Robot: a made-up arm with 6 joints.
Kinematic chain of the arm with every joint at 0, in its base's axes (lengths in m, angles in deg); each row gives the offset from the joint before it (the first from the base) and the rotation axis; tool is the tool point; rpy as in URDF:
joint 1: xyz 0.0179 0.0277 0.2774 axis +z
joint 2: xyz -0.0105 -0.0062 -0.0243 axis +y
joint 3: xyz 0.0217 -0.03 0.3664 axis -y
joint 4: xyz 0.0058 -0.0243 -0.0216 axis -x
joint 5: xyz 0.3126 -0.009 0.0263 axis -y
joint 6: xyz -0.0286 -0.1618 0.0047 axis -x
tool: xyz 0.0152 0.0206 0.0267 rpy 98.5 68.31 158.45
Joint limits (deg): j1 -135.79..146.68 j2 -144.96..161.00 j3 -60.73..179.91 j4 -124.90..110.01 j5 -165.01..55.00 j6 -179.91..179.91
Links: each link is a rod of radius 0.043 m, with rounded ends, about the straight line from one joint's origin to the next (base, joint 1, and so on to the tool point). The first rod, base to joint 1, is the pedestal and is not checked.
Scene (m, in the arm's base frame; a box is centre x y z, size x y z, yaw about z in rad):
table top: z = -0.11
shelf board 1: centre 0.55 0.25 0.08 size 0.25 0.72 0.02 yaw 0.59
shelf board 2: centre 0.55 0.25 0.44 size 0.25 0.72 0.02 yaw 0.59
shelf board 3: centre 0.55 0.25 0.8 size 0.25 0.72 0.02 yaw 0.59
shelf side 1: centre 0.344 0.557 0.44 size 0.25 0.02 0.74 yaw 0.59
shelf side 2: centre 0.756 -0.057 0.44 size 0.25 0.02 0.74 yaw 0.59
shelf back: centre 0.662 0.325 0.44 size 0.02 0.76 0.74 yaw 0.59
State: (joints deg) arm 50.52 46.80 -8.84 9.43 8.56 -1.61
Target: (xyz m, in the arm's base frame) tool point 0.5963 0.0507 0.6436
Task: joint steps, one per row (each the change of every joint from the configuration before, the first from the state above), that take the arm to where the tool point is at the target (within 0.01 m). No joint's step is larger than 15 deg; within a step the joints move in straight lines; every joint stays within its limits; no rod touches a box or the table.
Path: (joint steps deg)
1: -9.11 -10.13 -12.21 5.66 3.93 -11.16
2: -9.11 -10.12 -12.22 5.67 3.93 -11.16
3: -9.10 -10.13 -12.21 5.66 3.93 -11.15
4: -9.11 -10.13 -12.22 5.66 3.94 -11.16
5: 0.85 0.94 12.71 -4.72 -6.10 7.07
6: 0.86 0.95 12.71 -4.73 -6.10 7.06
7: 0.86 0.94 12.71 -4.73 -6.09 7.07
8: 0.86 0.94 12.71 -4.72 -6.10 7.07
9: 0.85 0.94 12.71 -4.73 -6.10 7.07
10: 0.71 9.80 13.01 4.99 -3.09 -2.27
11: 0.70 9.81 13.01 4.98 -3.08 -2.28
12: 0.71 9.80 13.01 4.99 -3.09 -2.28

